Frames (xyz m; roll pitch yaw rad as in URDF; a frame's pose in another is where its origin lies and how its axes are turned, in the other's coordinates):
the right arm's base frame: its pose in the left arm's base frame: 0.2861 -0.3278 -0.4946 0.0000 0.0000 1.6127
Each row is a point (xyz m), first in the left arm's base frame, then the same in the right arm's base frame.
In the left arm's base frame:
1: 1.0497 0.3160 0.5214
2: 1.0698 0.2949 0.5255
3: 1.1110 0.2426 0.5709
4: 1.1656 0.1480 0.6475
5: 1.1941 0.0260 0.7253
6: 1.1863 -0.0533 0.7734
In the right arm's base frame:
1: 0.6112 -0.7899 1.0160
2: 0.5893 -0.8091 1.0201
3: 0.5353 -0.8481 1.0655
4: 0.4385 -0.8987 1.1421
5: 0.3155 -0.9220 1.2199
6: 0.2365 -0.9109 1.2680

